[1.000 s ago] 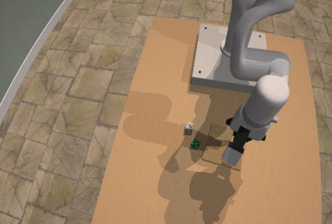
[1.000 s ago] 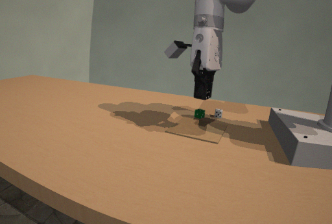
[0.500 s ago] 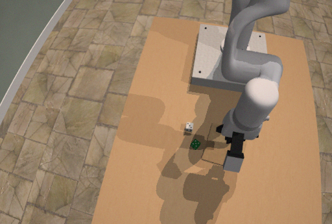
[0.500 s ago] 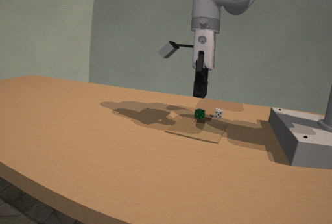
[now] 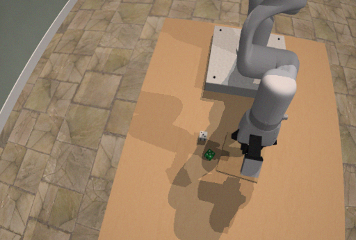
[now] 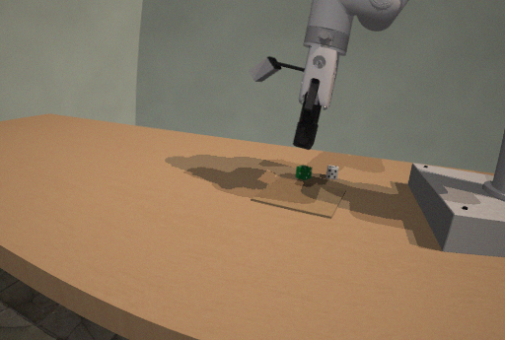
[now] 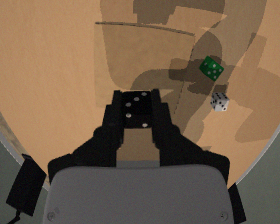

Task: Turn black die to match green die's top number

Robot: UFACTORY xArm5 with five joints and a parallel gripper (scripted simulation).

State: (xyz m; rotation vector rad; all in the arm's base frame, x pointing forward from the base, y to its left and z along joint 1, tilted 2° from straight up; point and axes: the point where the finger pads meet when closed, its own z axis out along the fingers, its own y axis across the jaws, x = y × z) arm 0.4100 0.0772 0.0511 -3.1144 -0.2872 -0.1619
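Right now my hand is 1 cm above the black die. Round my hand: tan mat (11 cm below, 1 cm behind); green die (11 cm to the right, 10 cm below, 3 cm ahead); white die (15 cm to the right, 10 cm below, 3 cm behind).
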